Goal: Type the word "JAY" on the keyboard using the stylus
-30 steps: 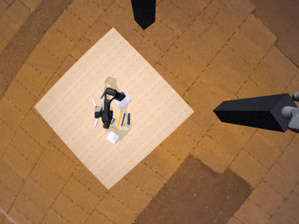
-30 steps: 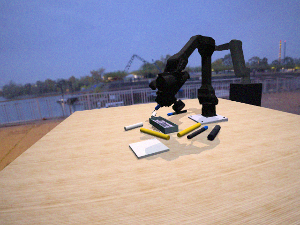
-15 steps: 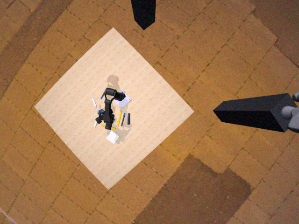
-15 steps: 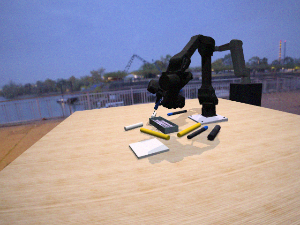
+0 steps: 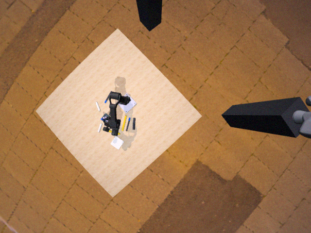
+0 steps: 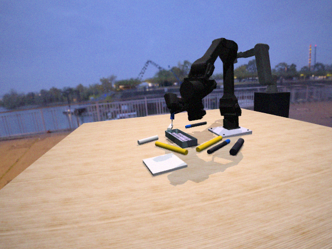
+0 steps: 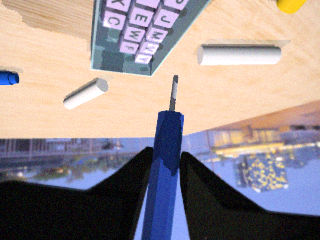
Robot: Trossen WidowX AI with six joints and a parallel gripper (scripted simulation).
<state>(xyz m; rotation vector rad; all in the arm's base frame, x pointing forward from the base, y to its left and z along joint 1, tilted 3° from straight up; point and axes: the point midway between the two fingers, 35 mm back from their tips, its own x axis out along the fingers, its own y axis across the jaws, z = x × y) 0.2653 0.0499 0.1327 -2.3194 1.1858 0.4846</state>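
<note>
Now: the grey stylus tip 50 mm below my gripper tip, 10 mm to the left of it and 10 mm ahead of it. Also, from my gripper tip: white flat pad 250 mm to the left, 110 mm below, 80 mm ahead; then blue stylus 10 mm below; then black cylinder 210 mm to the left, 190 mm behind, 100 mm below.
</note>
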